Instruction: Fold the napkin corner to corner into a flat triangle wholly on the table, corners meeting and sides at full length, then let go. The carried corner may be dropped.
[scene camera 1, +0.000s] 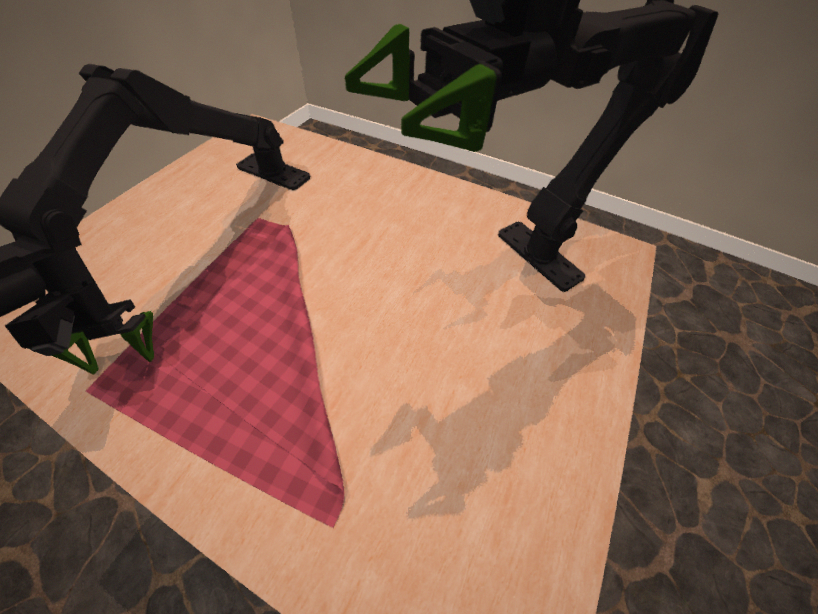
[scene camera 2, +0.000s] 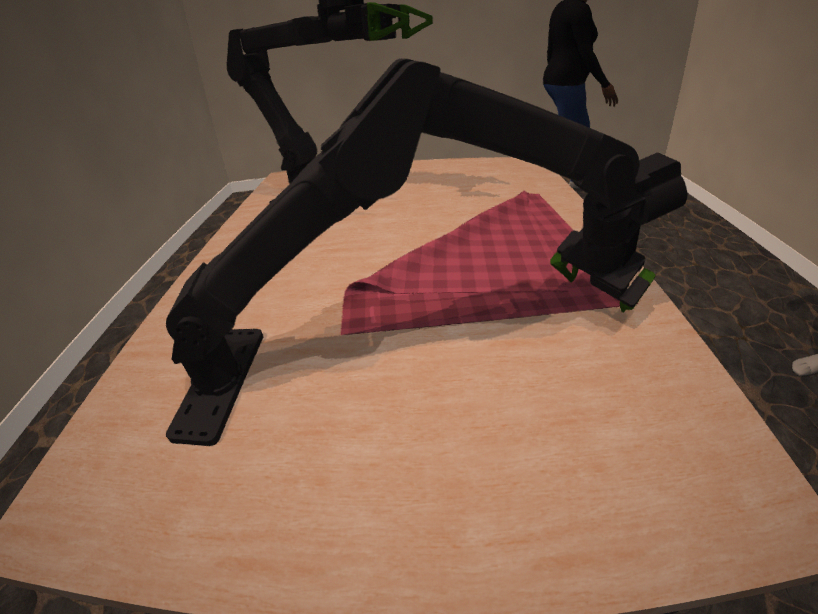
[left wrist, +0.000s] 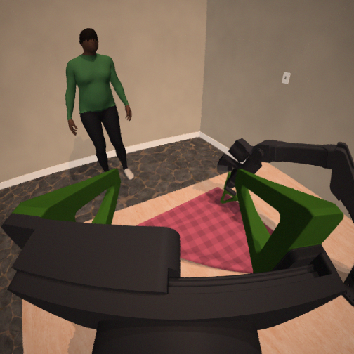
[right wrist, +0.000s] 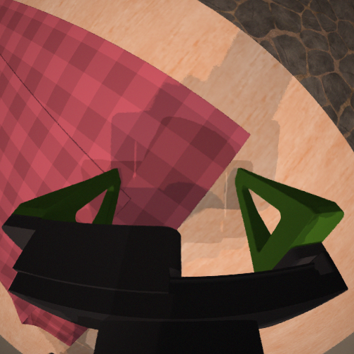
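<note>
The red checked napkin (scene camera 1: 244, 330) (scene camera 2: 475, 257) (left wrist: 215, 230) (right wrist: 90, 90) lies folded on the table as a rough triangle. A thin line, which looks like the upper layer's edge, runs inside the lower layer's edge. In the right wrist view it turns at a corner, set back from the lower layer's corner. The napkin's left end in scene camera 2 is slightly raised. My right gripper (scene camera 1: 124, 365) (scene camera 2: 597, 294) (right wrist: 177, 174) is open and empty, low over that corner region, with one finger over cloth and one over bare wood. My left gripper (scene camera 1: 375, 103) (scene camera 2: 417, 25) (left wrist: 177, 174) is open and empty, high above the table.
The wooden table (scene camera 1: 422, 277) (scene camera 2: 462, 429) carries both arm bases (scene camera 1: 541, 256) (scene camera 1: 272, 169). Its edge passes near the napkin's corner under the right gripper. A person in green (left wrist: 95, 85) stands beyond the table, and a person in black (scene camera 2: 571, 46) stands behind it.
</note>
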